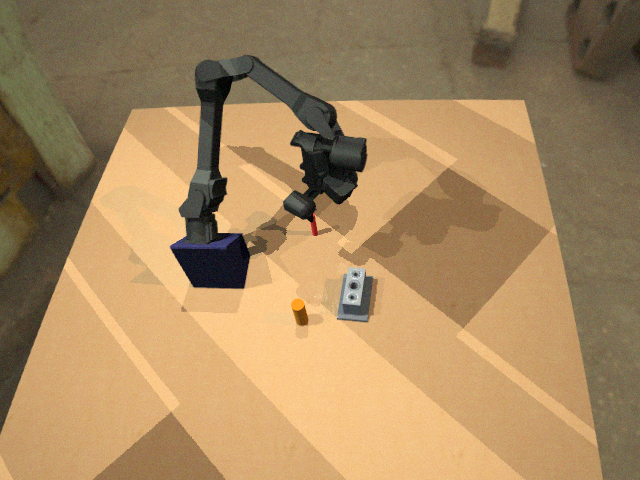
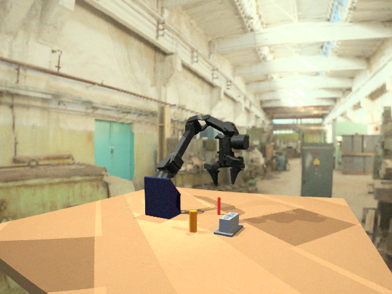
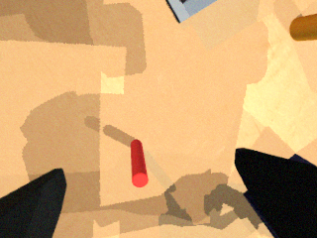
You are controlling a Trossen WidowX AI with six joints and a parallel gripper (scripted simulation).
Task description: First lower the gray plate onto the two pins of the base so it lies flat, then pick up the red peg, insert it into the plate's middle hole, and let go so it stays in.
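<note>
Right now my gripper tip is 100 mm above the red peg, 40 mm past it and 30 mm to the right of it. The rest, counted from my gripper tip: gray plate 140 mm to the right, 100 mm below, 100 mm ahead; orange cylinder 220 mm to the right, 100 mm below, 10 mm behind; flat gray base 140 mm to the right, 140 mm below, 100 mm ahead.
</note>
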